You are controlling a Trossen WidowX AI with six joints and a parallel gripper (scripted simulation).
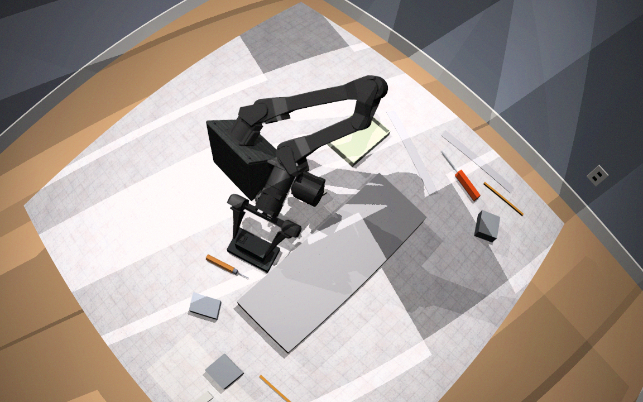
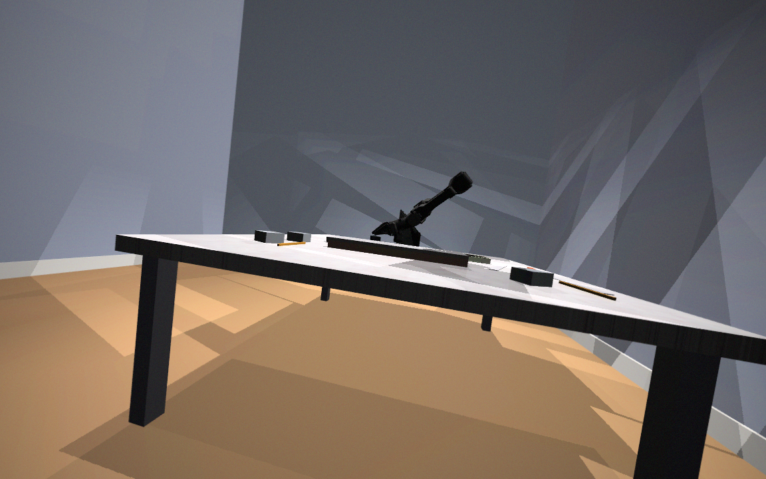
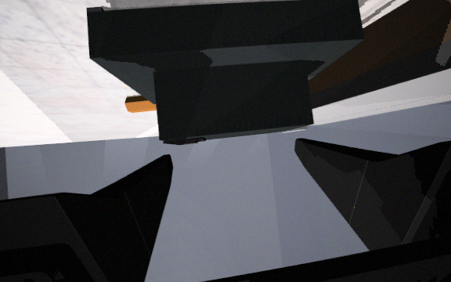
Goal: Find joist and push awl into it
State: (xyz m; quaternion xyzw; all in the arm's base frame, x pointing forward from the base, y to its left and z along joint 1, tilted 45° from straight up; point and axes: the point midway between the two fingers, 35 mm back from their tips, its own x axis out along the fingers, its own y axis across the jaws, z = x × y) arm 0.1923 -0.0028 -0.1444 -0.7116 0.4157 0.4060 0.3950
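The stud finder lies 2 cm below my gripper tip, 2 cm behind it and 1 cm to the left of it. The rest, counted from my gripper tip: pale green tray 46 cm to the left, 9 cm behind, 5 cm below; awl 7 cm to the right, 6 cm below.
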